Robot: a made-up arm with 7 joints. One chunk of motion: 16 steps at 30 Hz.
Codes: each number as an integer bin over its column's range. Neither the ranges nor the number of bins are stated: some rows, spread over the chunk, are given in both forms.
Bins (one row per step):
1: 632 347 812 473 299 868
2: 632 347 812 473 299 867
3: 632 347 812 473 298 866
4: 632 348 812 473 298 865
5: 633 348 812 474 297 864
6: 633 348 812 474 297 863
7: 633 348 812 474 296 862
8: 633 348 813 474 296 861
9: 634 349 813 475 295 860
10: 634 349 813 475 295 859
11: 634 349 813 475 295 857
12: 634 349 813 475 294 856
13: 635 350 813 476 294 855
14: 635 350 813 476 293 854
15: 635 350 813 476 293 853
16: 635 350 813 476 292 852
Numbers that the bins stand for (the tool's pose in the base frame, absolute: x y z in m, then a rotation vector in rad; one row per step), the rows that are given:
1: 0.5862 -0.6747 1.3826 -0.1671 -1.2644 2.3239
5: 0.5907 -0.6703 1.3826 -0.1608 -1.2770 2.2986
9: 0.5951 -0.6659 1.3871 -0.1545 -1.2896 2.2734
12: 0.5951 -0.6659 1.3871 -0.1545 -1.2959 2.2482
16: 0.5995 -0.6615 1.3871 -0.1482 -1.3086 2.2230
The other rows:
2: 0.5862 -0.6747 1.3826 -0.1671 -1.2644 2.3176
3: 0.5862 -0.6747 1.3826 -0.1671 -1.2707 2.3113
4: 0.5862 -0.6703 1.3826 -0.1671 -1.2707 2.3050
6: 0.5907 -0.6703 1.3826 -0.1608 -1.2770 2.2923
7: 0.5907 -0.6703 1.3826 -0.1608 -1.2833 2.2860
8: 0.5907 -0.6703 1.3871 -0.1608 -1.2833 2.2797
10: 0.5951 -0.6659 1.3871 -0.1545 -1.2896 2.2671
11: 0.5951 -0.6659 1.3871 -0.1545 -1.2896 2.2545
13: 0.5995 -0.6615 1.3871 -0.1482 -1.2959 2.2419
14: 0.5995 -0.6615 1.3871 -0.1482 -1.3023 2.2356
15: 0.5995 -0.6615 1.3871 -0.1482 -1.3023 2.2293

